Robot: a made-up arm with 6 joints. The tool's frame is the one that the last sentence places. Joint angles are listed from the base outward.
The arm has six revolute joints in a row. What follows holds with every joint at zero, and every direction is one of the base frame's.
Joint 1 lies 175.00 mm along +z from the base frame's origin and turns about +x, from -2.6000 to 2.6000 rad.
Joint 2 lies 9.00 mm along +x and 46.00 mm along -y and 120.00 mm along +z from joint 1 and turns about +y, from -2.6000 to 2.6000 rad.
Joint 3 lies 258.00 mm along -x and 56.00 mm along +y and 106.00 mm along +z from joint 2 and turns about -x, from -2.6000 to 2.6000 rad.
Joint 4 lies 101.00 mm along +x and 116.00 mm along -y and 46.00 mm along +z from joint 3 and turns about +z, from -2.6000 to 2.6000 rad.
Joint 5 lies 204.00 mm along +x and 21.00 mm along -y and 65.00 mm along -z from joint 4 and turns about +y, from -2.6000 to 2.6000 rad.
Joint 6 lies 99.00 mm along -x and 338.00 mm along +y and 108.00 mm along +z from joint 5 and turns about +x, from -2.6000 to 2.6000 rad.
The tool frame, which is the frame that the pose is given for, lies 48.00 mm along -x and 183.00 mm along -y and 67.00 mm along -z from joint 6; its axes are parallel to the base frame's.
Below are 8 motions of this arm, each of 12 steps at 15 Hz.
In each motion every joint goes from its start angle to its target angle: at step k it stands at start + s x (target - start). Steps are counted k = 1, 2, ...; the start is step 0. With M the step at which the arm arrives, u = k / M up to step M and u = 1 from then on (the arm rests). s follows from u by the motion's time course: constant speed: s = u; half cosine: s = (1 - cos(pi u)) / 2; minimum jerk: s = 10 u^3 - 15 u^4 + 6 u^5.
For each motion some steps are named. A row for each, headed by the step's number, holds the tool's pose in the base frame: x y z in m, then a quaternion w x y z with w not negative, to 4 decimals.
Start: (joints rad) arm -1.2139 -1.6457 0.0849 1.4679 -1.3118 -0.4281
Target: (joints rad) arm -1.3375 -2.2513 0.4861 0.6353 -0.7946 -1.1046
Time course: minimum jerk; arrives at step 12
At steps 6, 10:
6: 0.0476 -0.1941 0.1958 0.2095 0.2821 0.7222 -0.5958
10: 0.0847 -0.2158 0.1167 0.3064 0.2468 0.8947 -0.2115

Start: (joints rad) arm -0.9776 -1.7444 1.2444 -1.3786 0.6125 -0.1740
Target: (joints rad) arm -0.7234 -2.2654 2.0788 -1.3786 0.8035 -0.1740
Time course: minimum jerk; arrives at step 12
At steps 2, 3, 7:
2: -0.3330 0.0740 0.1441 0.4314 0.0850 -0.8412 -0.3149
3: -0.3286 0.0736 0.1271 0.4076 0.1015 -0.8479 -0.3236
7: -0.2537 0.1062 0.0111 0.2003 0.2297 -0.8603 -0.4086

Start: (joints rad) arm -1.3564 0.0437 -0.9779 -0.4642 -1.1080 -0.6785
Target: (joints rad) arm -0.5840 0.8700 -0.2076 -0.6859 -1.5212 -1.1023
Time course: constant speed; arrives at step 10
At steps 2, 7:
2: -0.0863 0.2177 0.1686 0.5834 -0.6081 -0.4140 -0.3441
7: -0.0654 0.1994 0.2303 0.4432 -0.7798 -0.2624 -0.3558

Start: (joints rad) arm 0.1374 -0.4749 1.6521 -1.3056 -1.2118 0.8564
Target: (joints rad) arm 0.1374 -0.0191 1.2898 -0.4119 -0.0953 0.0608
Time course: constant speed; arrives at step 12
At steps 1, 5, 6, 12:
1: -0.0159 -0.2247 0.6353 0.4046 -0.5700 -0.7130 0.0545
5: 0.0223 -0.1898 0.4810 0.6114 -0.4964 -0.6129 -0.0641
6: 0.0172 -0.1713 0.4518 0.6578 -0.4882 -0.5665 -0.0897
12: -0.0446 -0.0283 0.4081 0.8290 -0.5147 -0.1619 -0.1472

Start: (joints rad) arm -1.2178 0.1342 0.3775 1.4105 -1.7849 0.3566
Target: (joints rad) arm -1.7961 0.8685 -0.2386 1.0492 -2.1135 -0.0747
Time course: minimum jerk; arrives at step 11
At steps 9, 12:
9: -0.1194 0.1742 -0.0585 0.8084 -0.2091 -0.3879 0.3903
12: -0.1104 0.1701 -0.0663 0.7993 -0.2349 -0.4060 0.3756

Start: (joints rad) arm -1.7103 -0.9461 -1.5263 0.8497 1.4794 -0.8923
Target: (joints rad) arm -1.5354 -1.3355 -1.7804 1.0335 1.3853 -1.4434
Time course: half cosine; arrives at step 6
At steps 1, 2, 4, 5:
1: -0.3279 0.3500 0.2613 0.1154 -0.6966 0.1498 0.6921
2: -0.3628 0.3193 0.2944 0.0677 -0.6831 0.0564 0.7250
4: -0.4383 0.1883 0.3842 0.0587 0.6166 0.2070 -0.7573
5: -0.4535 0.1244 0.4134 0.1019 0.5819 0.3023 -0.7481

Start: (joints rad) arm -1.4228 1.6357 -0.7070 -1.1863 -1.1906 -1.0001
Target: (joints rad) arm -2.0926 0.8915 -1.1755 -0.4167 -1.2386 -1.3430
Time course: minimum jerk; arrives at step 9
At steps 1, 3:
1: 0.0639 0.1542 0.1376 0.1891 0.8363 -0.2712 0.4373
3: 0.0848 0.1752 0.0932 0.1574 0.8333 -0.1867 0.4959

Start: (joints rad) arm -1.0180 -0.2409 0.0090 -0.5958 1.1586 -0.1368
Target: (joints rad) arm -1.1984 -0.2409 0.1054 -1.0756 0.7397 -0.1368
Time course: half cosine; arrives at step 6
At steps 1, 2, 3, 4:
1: 0.0274 0.2662 0.4745 0.8220 -0.3151 0.2619 -0.3956
2: 0.0156 0.2703 0.4740 0.8242 -0.3228 0.1975 -0.4214
3: -0.0006 0.2766 0.4703 0.8194 -0.3348 0.1069 -0.4528
4: -0.0163 0.2832 0.4636 0.8055 -0.3478 0.0142 -0.4797

